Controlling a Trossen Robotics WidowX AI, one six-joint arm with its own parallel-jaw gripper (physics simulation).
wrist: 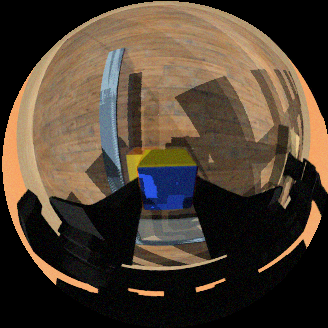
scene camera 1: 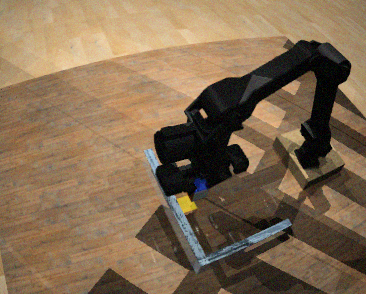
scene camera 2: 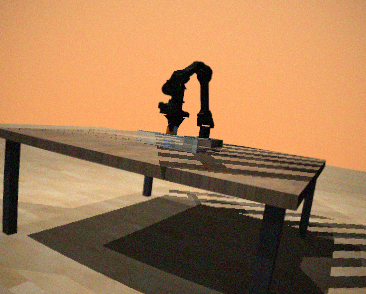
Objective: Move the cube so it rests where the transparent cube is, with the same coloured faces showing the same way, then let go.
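Where they show: gripper, between the fingertips: (wrist: 165, 179) (scene camera 1: 197, 190) (scene camera 2: 172, 131); arm's base, origin of its link: (wrist: 288, 163) (scene camera 1: 306, 157) (scene camera 2: 203, 138).
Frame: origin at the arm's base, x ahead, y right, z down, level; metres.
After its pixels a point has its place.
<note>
The cube (scene camera 1: 200, 185) @(x 0.347, y -0.054, z -0.057 m) (wrist: 168, 188) @(x 0.349, y -0.046, z -0.057 m) is between my fingers. In the wrist view its blue face points to the camera and a yellow face is on its upper side. Scene camera 1 shows a blue face above a grey one. My gripper (scene camera 1: 200, 189) @(x 0.349, y -0.052, z -0.032 m) (scene camera 2: 172, 131) @(x 0.349, y -0.052, z -0.032 m) (wrist: 165, 179) @(x 0.349, y -0.052, z -0.032 m) is shut on it, low over the table. A yellow shape (scene camera 1: 186, 204) @(x 0.373, y -0.063, z 0.002 m) (wrist: 132, 167) @(x 0.388, y -0.061, z 0.002 m), seemingly the transparent cube, is close beside the held cube, by the long wall. The held cube partly covers it in the wrist view. Whether the two overlap is unclear.
A low bluish wall (scene camera 1: 185, 227) @(x 0.395, y -0.129, z -0.019 m) (wrist: 108, 112) @(x 0.414, y 0.002, z -0.018 m) runs along the yellow shape's outer side and meets a second wall (scene camera 1: 245, 243) @(x 0.280, y -0.198, z -0.018 m) at a corner. The arm's base block (scene camera 1: 320, 173) @(x -0.019, y -0.060, z 0.000 m) stands on the wooden table (scene camera 1: 90, 165) @(x 0.580, y 0.112, z 0.042 m) (scene camera 2: 90, 150) @(x 0.842, y -0.103, z 0.044 m). Shadow bands cross the table.
</note>
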